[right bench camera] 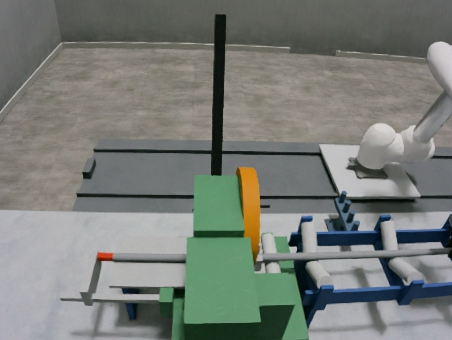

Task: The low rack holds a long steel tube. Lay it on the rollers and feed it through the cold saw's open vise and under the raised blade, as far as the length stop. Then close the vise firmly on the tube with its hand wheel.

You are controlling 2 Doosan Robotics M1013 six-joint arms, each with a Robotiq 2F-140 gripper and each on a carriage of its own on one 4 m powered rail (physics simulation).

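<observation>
The long grey steel tube (350,255) lies on the white rollers of the blue roller stand and runs left past the orange guard into the green cold saw (222,280). It comes out on the saw's left side, and its end meets the red-tipped length stop (105,256) with no gap that I can see. The vise jaws, the blade and the hand wheel are hidden or cannot be made out. A dark sliver of my right gripper (450,253) shows at the right edge of the picture at the tube; its fingers are cut off by the edge. My left gripper does not show.
The blue roller stand (360,293) stands right of the saw. A small blue-grey pegged bracket (344,212) stands behind it. A tall black post (218,95) rises behind the saw. My right arm's white carriage (345,175) sits on the grey rail (150,172) behind the bench.
</observation>
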